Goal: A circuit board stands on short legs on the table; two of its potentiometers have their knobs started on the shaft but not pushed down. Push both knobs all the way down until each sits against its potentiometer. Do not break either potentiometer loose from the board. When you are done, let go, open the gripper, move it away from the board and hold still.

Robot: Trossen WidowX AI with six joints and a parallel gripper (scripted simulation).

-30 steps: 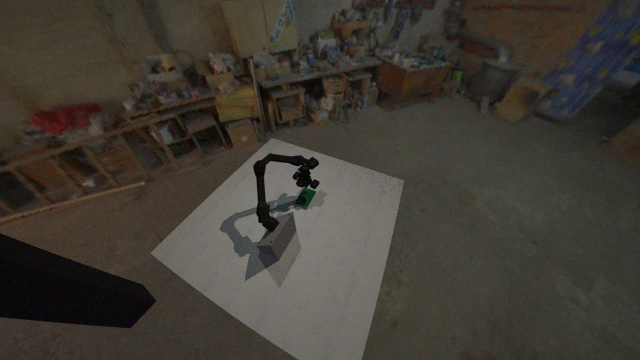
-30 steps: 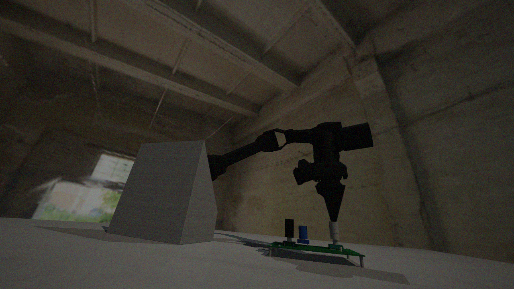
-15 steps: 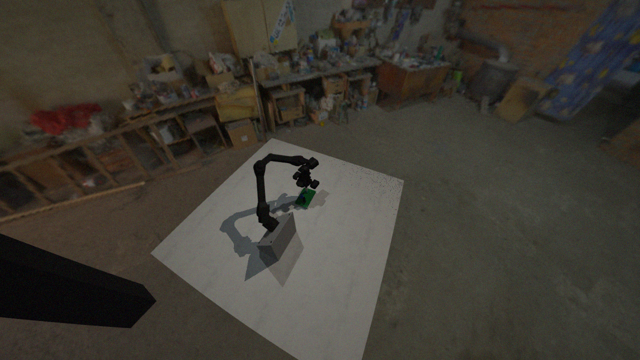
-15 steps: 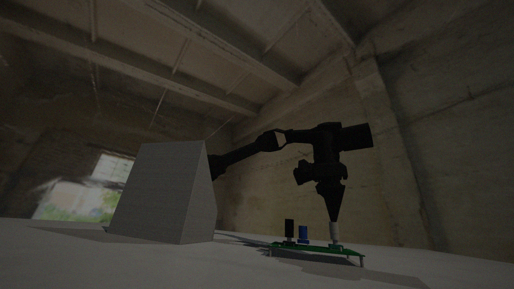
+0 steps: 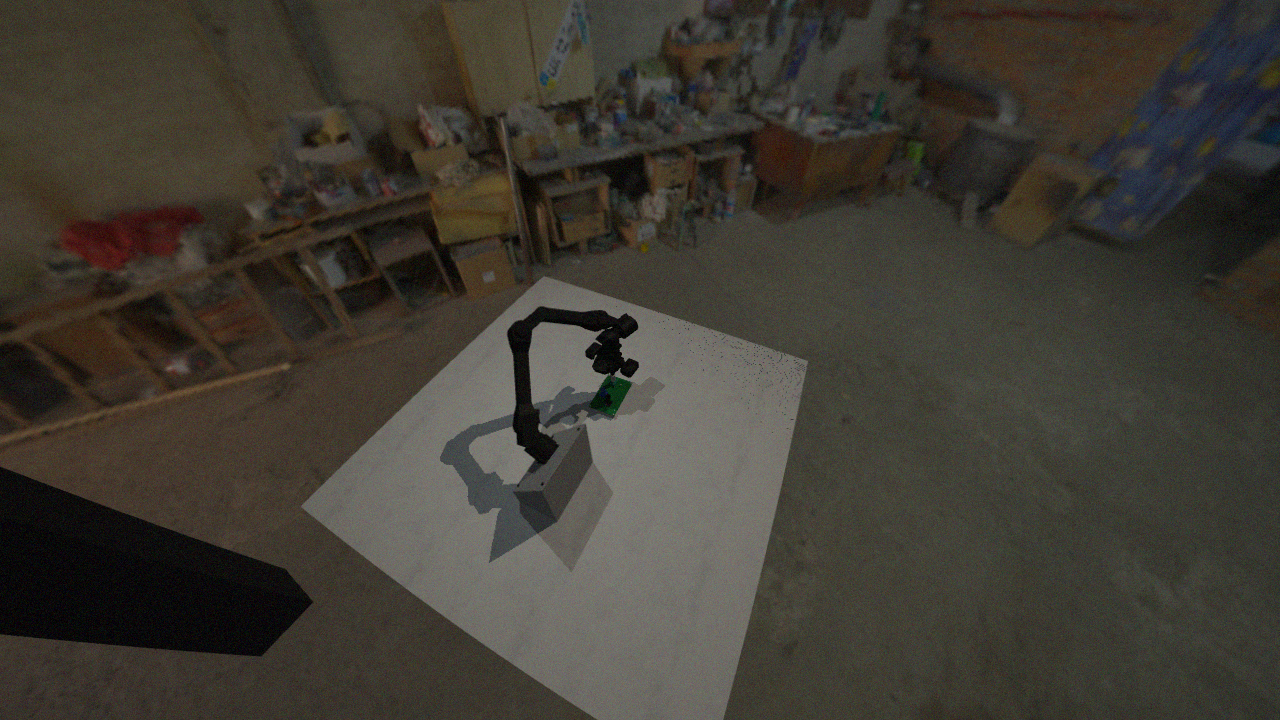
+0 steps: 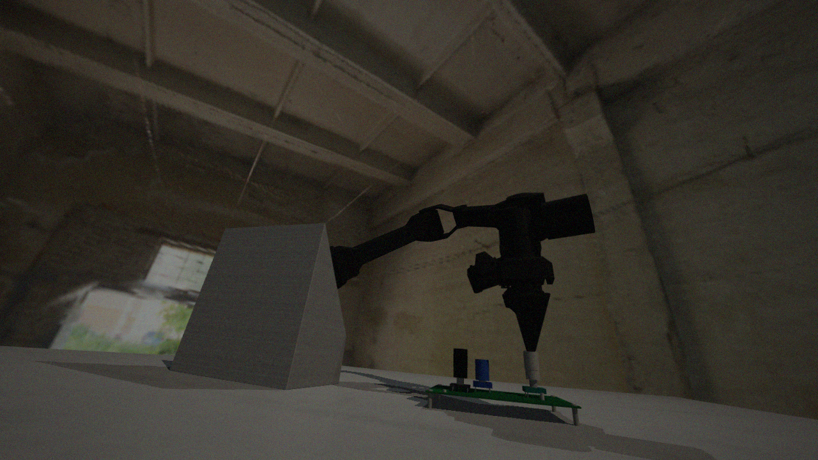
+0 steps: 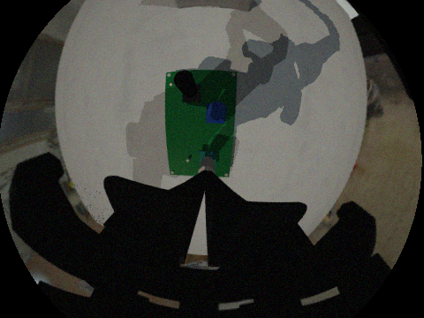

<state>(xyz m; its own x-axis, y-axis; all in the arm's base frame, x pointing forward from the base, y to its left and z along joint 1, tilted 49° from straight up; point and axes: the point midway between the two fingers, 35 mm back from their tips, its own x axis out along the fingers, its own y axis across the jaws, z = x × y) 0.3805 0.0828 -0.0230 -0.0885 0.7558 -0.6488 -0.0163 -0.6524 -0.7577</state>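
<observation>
Right now my gripper tip is 10 mm above the white knob. Also, from my gripper tip: black knob 90 mm behind, 40 mm to the right, 20 mm below.
</observation>
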